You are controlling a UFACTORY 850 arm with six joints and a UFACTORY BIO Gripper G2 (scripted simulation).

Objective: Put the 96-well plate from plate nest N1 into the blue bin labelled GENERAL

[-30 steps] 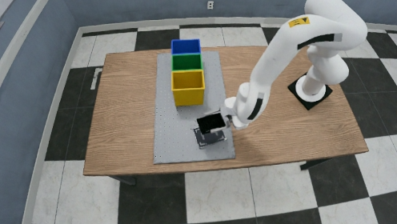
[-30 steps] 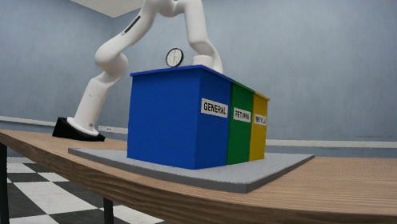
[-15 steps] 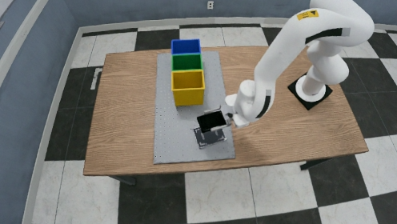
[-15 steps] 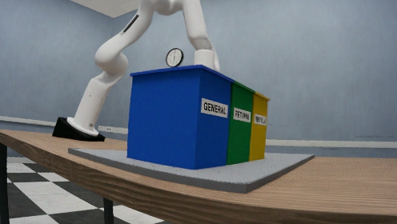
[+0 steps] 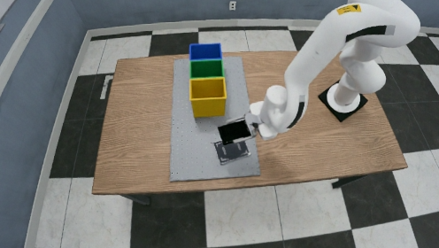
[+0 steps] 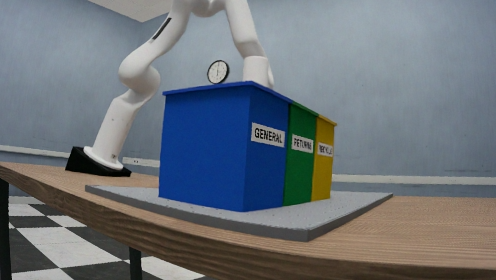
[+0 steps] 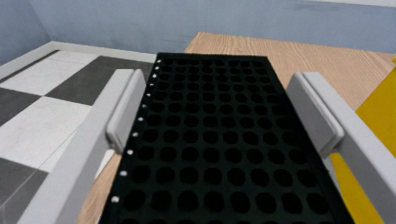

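My gripper is now 30 mm short of the blue general bin, 530 mm to the left of it and 130 mm above it. From my hand the other things lie so: black 96-well plate: 10 mm below; plate nest N1: 210 mm below; yellow bin: 70 mm ahead, 270 mm to the right, 130 mm below.
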